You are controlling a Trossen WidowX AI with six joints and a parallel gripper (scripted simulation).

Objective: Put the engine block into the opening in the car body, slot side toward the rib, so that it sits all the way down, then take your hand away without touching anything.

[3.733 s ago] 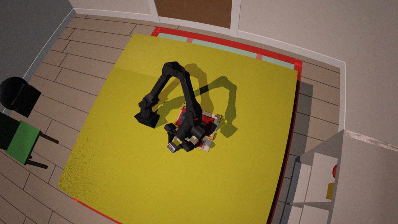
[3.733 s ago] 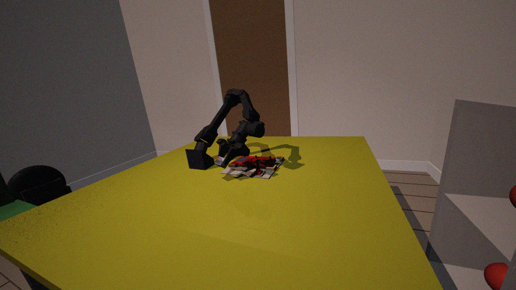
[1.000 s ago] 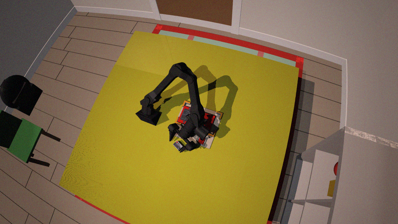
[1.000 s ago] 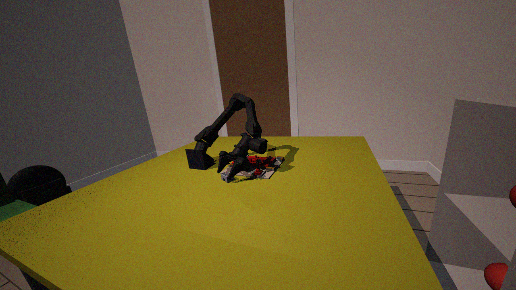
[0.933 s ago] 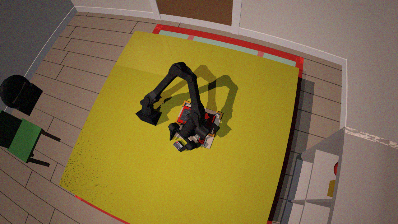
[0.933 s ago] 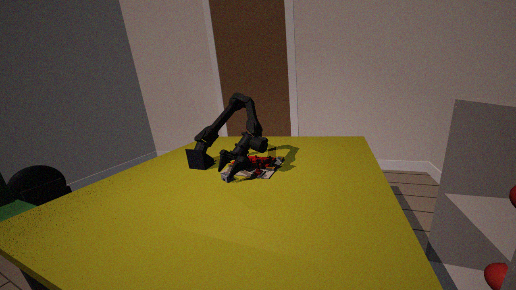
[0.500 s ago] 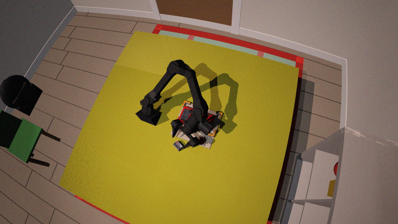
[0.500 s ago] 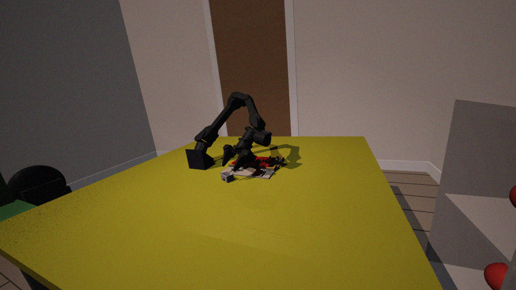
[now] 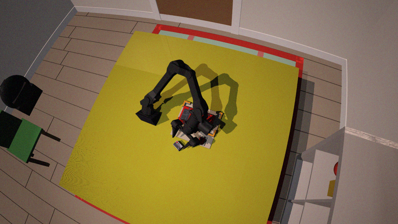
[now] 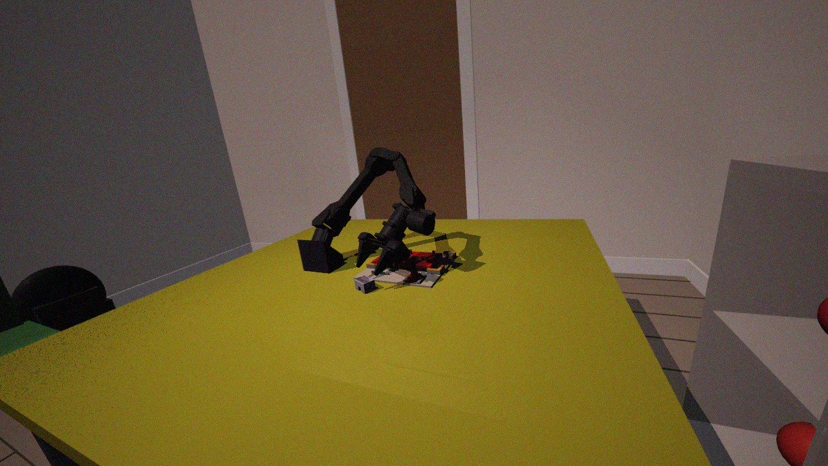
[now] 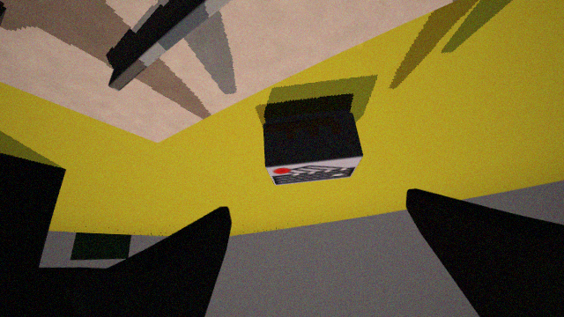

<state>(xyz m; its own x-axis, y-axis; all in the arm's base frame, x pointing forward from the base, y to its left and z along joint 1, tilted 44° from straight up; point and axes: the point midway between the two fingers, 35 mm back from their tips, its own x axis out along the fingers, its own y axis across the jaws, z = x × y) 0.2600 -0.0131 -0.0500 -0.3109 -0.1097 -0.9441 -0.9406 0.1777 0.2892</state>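
Now: the engine block 1 cm to the right of my gripper tip and 4 cm below it. From my gripper tip the other things lie so: beige base plate (3 cm ahead, 17 cm to the left, 4 cm below).
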